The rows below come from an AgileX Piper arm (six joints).
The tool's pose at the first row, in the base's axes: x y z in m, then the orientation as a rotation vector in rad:
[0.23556 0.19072 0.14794 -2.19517 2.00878 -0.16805]
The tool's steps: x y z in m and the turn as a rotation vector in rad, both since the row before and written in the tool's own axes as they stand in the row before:
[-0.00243 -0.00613 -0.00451 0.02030 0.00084 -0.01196]
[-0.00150 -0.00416 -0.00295 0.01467 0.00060 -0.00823]
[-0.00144 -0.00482 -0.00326 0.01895 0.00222 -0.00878]
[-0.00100 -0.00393 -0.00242 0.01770 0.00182 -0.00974]
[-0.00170 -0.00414 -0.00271 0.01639 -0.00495 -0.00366]
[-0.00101 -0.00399 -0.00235 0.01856 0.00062 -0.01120]
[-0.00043 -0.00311 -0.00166 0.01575 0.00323 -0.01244]
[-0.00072 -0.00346 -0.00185 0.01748 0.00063 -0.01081]
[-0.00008 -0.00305 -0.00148 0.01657 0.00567 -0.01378]
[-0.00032 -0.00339 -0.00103 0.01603 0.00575 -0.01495]
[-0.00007 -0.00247 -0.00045 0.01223 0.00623 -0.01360]
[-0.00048 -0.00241 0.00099 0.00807 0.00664 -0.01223]
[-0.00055 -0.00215 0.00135 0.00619 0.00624 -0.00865]
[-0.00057 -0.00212 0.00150 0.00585 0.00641 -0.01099]
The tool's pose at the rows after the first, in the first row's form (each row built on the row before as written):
[0.24047 0.19346 0.15361 -2.19565 1.98589 -0.19002]
[0.24374 0.19522 0.15741 -2.19540 1.96974 -0.20571]
[0.24751 0.19700 0.16171 -2.19344 1.95154 -0.22721]
[0.25059 0.19832 0.16504 -2.19292 1.93273 -0.24708]
[0.25363 0.20038 0.16877 -2.18490 1.91746 -0.25692]
[0.25665 0.20175 0.17216 -2.18458 1.89605 -0.27622]
[0.25904 0.20250 0.17468 -2.18778 1.87618 -0.29609]
[0.26161 0.20361 0.17752 -2.18736 1.85564 -0.31404]
[0.26396 0.20408 0.17992 -2.19147 1.83508 -0.33745]
[0.26668 0.20491 0.18205 -2.19684 1.81352 -0.36060]
[0.26877 0.20540 0.18336 -2.20327 1.79565 -0.38077]
[0.27123 0.20638 0.18332 -2.21107 1.78169 -0.39769]
[0.27357 0.20741 0.18286 -2.21646 1.77225 -0.41184]
[0.27593 0.20847 0.18226 -2.22431 1.76059 -0.42641]

